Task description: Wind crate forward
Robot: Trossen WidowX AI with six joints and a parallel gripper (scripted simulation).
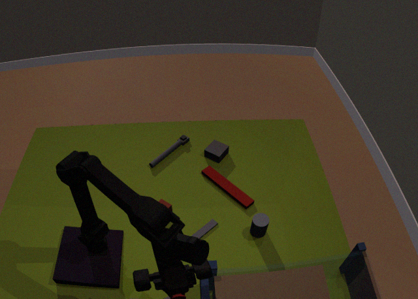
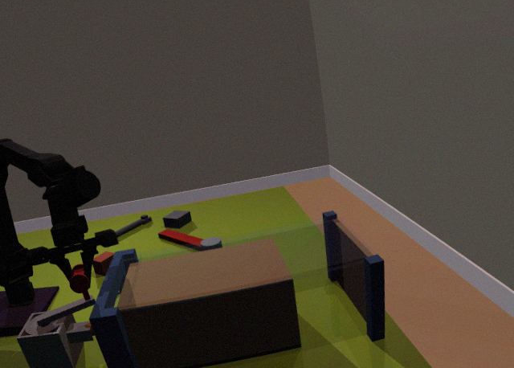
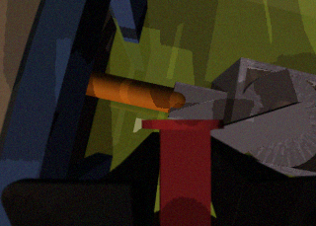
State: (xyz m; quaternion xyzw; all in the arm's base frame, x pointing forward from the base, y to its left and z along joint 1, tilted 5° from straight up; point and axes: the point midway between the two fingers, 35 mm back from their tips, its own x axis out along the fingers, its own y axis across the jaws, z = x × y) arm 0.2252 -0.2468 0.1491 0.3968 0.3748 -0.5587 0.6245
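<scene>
The winch handle is 4 cm behind my gripper tip and 3 cm below it. Round my gripper tip: red crank grip 2 cm to the left; blue steel frame 6 cm ahead, 4 cm to the right, 3 cm below; grey winch 11 cm behind, 3 cm to the right, 10 cm below.
</scene>
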